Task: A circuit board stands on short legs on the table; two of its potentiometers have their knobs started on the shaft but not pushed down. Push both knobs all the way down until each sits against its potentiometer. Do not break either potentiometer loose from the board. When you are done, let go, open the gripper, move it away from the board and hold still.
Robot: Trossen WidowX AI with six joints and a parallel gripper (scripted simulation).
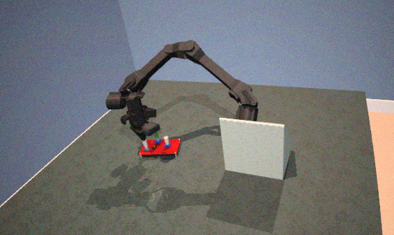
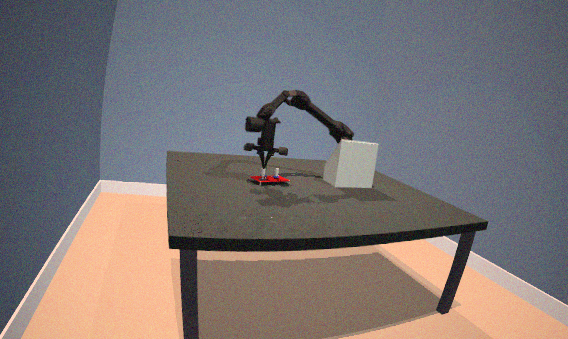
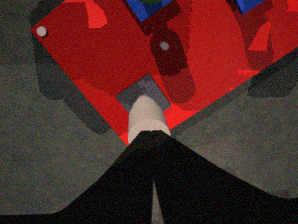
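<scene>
My gripper tip is now 20 mm above the grey knob.
</scene>
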